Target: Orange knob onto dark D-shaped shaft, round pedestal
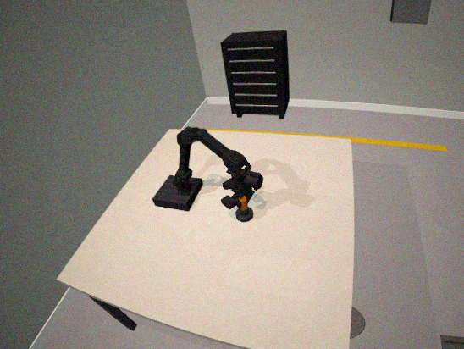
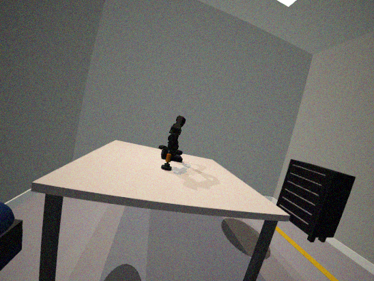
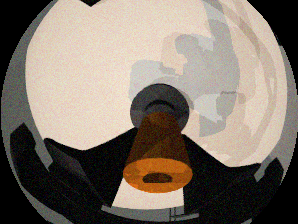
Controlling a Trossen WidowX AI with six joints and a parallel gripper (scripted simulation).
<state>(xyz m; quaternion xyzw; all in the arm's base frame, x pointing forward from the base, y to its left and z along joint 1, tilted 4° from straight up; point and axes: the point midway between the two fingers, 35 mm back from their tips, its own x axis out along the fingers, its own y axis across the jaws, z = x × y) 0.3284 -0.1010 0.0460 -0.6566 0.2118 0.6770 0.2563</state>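
My gripper tip is 2 cm below the orange knob. Round my gripper tip: round pedestal 4 cm below.
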